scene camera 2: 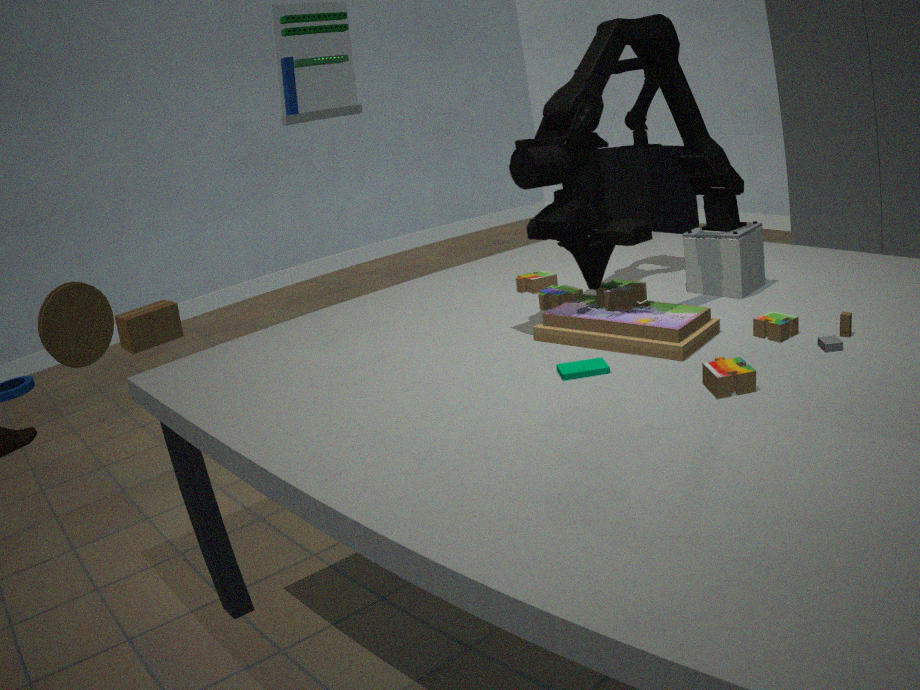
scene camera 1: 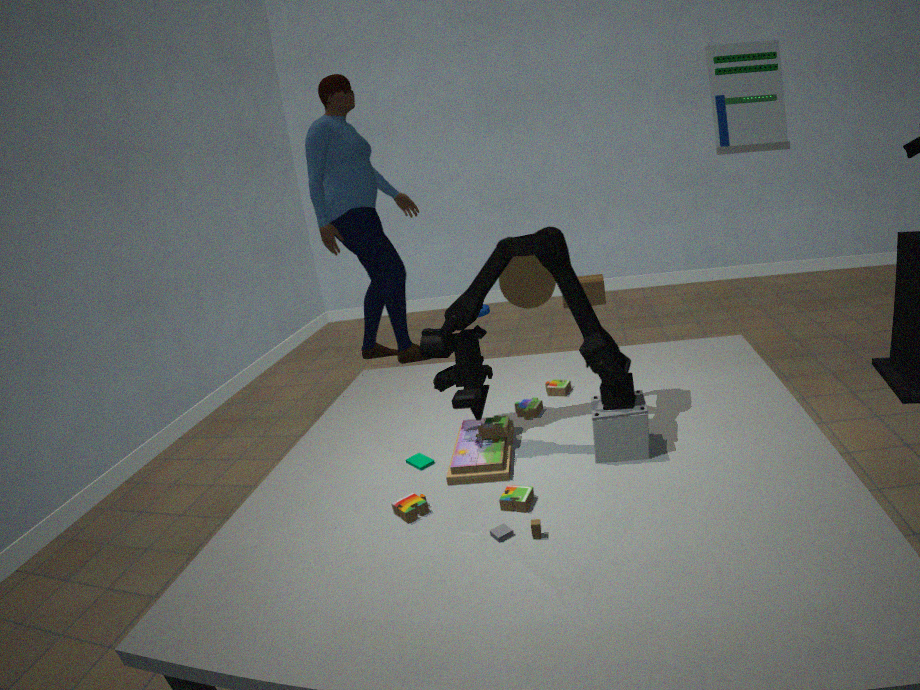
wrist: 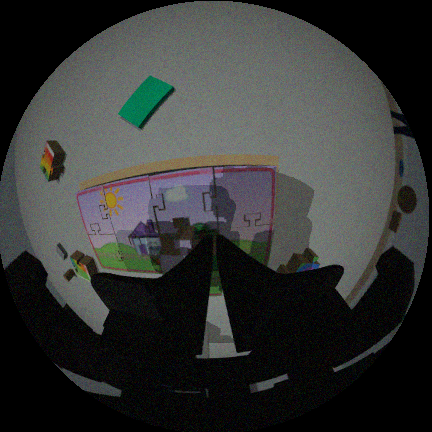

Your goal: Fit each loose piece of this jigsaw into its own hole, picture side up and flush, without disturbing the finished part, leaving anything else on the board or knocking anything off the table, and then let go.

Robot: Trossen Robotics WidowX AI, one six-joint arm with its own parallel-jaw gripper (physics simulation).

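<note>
The jigsaw's wooden tray [scene camera 1: 479,479] [scene camera 2: 609,340] [wrist: 200,161] lies on the table, its picture showing a sun, house and cloud. A loose piece with brown sides and a green top [scene camera 1: 492,431] [scene camera 2: 622,297] [wrist: 172,244] sits on the jigsaw and stands proud of the picture. Whether it is tilted is hard to tell. My gripper [scene camera 1: 479,415] [scene camera 2: 593,287] [wrist: 213,239] points down with its fingertips together and holds nothing. The tips are close to the raised piece; contact cannot be made out. The fingers hide part of the piece and board in the wrist view.
Pieces with other pictures lie around the tray: red-yellow [scene camera 1: 410,506] [scene camera 2: 729,377] [wrist: 52,160], green-orange [scene camera 1: 516,498] [scene camera 2: 775,326], rainbow [scene camera 1: 528,407] [scene camera 2: 558,297], and another behind [scene camera 1: 558,386] [scene camera 2: 536,281]. A teal tile [scene camera 1: 419,461] [scene camera 2: 583,368] [wrist: 146,102], grey block [scene camera 1: 501,532] [scene camera 2: 830,343] and wooden block [scene camera 1: 535,528] [scene camera 2: 845,324] lie nearby.
</note>
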